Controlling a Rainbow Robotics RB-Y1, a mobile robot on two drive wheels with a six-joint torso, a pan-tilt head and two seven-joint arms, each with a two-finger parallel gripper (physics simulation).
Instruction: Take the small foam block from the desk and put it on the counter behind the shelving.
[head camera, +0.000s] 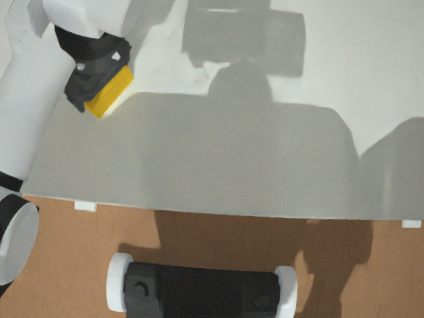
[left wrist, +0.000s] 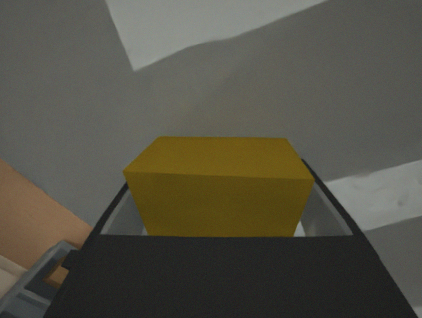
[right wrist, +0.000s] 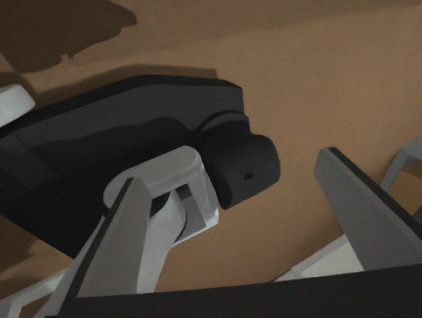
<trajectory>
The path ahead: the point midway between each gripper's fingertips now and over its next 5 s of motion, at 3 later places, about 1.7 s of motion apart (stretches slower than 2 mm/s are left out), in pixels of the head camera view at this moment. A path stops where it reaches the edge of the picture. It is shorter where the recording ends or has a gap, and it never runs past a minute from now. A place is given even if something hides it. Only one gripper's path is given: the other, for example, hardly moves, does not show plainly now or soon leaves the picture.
My left gripper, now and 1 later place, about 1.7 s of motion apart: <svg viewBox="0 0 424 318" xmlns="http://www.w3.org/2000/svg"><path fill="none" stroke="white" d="M101 85L91 68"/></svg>
</trajectory>
